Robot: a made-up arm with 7 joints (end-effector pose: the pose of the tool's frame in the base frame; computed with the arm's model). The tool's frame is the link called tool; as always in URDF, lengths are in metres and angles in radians.
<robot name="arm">
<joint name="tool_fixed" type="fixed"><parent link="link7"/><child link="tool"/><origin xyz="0 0 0" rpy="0 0 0"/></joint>
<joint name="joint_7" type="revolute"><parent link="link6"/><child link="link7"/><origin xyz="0 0 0" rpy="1.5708 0 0"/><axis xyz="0 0 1"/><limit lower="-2.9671" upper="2.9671"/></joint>
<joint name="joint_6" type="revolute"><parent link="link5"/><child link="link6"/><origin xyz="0 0 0" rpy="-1.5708 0 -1.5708"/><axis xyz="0 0 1"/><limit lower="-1.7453" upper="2.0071"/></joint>
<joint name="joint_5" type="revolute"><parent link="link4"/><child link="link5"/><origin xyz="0.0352 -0.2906 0" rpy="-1.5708 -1.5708 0"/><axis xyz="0 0 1"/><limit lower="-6.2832" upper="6.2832"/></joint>
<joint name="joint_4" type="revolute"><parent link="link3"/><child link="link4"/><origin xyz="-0.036 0 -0.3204" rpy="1.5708 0 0"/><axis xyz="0 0 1"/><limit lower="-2.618" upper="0.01"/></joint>
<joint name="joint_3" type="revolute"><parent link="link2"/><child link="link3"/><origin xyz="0 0 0" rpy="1.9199 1.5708 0"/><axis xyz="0 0 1"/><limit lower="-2.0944" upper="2.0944"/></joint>
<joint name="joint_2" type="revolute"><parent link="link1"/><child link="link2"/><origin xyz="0 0 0" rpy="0 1.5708 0"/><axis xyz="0 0 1"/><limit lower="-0.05" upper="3.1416"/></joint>
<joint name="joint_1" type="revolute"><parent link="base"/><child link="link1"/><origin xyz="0 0 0" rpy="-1.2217 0 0"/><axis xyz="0 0 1"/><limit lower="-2.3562" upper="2.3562"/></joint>
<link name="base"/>
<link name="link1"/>
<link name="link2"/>
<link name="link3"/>
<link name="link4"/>
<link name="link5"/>
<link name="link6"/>
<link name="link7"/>
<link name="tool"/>
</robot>
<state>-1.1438 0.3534 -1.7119 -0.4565 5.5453 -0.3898 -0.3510</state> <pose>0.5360 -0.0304 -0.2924 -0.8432 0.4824 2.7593</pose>
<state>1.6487 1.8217 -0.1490 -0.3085 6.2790 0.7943 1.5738</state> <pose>-0.0798 0.5959 0.1278 2.3866 0.2856 -0.1402</pose>
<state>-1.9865 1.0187 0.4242 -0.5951 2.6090 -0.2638 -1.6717</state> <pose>0.3144 0.2849 0.4314 -0.8538 -2.5823 1.0682</pose>
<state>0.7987 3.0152 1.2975 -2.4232 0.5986 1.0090 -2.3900</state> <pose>0.2074 -0.1868 0.0452 -1.0728 -0.5006 0.9896</pose>
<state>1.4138 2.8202 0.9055 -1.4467 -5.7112 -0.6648 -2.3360</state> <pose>0.4882 0.0851 -0.0996 -0.9821 0.5351 1.4511</pose>
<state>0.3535 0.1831 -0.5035 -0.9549 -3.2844 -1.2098 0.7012</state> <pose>0.0383 -0.0100 -0.5742 -0.6982 0.6475 -2.7989</pose>
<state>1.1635 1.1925 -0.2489 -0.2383 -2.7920 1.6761 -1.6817</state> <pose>-0.3580 0.4963 -0.0628 -0.0772 -0.7164 0.4951</pose>
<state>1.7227 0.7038 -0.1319 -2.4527 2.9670 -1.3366 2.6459</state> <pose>-0.1582 0.0867 -0.2072 0.2358 0.7624 -0.8297</pose>
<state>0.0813 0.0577 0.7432 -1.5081 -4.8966 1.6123 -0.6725</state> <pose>0.2035 0.2464 -0.3774 -1.0368 -0.7789 0.1124</pose>
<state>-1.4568 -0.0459 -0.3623 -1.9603 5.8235 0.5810 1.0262</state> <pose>0.2132 -0.2796 0.1909 -1.2401 -2.3831 -0.4841</pose>
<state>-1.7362 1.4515 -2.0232 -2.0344 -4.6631 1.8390 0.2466</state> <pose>0.3680 0.0934 -0.0476 0.5469 0.6680 -0.5572</pose>
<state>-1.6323 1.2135 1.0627 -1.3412 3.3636 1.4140 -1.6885</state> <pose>0.0571 0.4135 0.3155 0.2178 1.4088 0.8837</pose>
